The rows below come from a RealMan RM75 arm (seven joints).
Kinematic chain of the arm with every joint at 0, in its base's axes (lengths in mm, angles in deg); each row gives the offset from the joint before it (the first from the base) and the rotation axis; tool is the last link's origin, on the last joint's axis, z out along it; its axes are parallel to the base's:
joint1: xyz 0 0 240.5 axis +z
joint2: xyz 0 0 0 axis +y
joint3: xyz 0 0 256 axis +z
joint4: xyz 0 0 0 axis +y
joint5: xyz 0 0 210 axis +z
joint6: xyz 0 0 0 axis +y
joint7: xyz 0 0 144 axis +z
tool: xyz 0 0 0
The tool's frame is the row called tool.
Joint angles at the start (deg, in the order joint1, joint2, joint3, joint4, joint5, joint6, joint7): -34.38 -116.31 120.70 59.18 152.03 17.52 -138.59
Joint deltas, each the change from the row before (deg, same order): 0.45 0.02 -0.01 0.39 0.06 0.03 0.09; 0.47 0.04 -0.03 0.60 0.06 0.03 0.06; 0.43 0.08 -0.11 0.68 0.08 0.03 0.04; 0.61 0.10 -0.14 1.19 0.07 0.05 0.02; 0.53 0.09 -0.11 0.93 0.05 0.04 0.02; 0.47 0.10 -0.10 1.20 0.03 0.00 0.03; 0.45 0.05 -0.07 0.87 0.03 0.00 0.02
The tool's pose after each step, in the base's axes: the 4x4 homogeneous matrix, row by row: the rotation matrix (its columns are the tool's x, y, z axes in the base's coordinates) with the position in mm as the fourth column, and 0 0 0 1 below. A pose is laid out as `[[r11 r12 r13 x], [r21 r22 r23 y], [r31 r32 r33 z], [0 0 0 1]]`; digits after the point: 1 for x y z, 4 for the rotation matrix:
[[0.9747 -0.2134 -0.0670 -158.3], [-0.1144 -0.7331 0.6705 384.2], [-0.1922 -0.6458 -0.7389 -109.3], [0 0 0 1]]
[[0.9754 -0.2110 -0.0632 -158.1], [-0.1149 -0.7323 0.6713 383.0], [-0.1879 -0.6475 -0.7385 -108.6], [0 0 0 1]]
[[0.9762 -0.2088 -0.0579 -157.4], [-0.1162 -0.7301 0.6733 382.2], [-0.1829 -0.6506 -0.7371 -107.3], [0 0 0 1]]
[[0.9776 -0.2051 -0.0465 -154.9], [-0.1203 -0.7268 0.6762 381.0], [-0.1725 -0.6555 -0.7353 -105.5], [0 0 0 1]]
[[0.9787 -0.2016 -0.0383 -153.3], [-0.1226 -0.7243 0.6785 379.9], [-0.1645 -0.6593 -0.7336 -103.9], [0 0 0 1]]
[[0.9796 -0.1996 -0.0243 -149.7], [-0.1299 -0.7204 0.6813 378.9], [-0.1535 -0.6643 -0.7316 -102.1], [0 0 0 1]]
[[0.9803 -0.1967 -0.0152 -147.7], [-0.1334 -0.7179 0.6832 377.8], [-0.1453 -0.6677 -0.7301 -100.8], [0 0 0 1]]

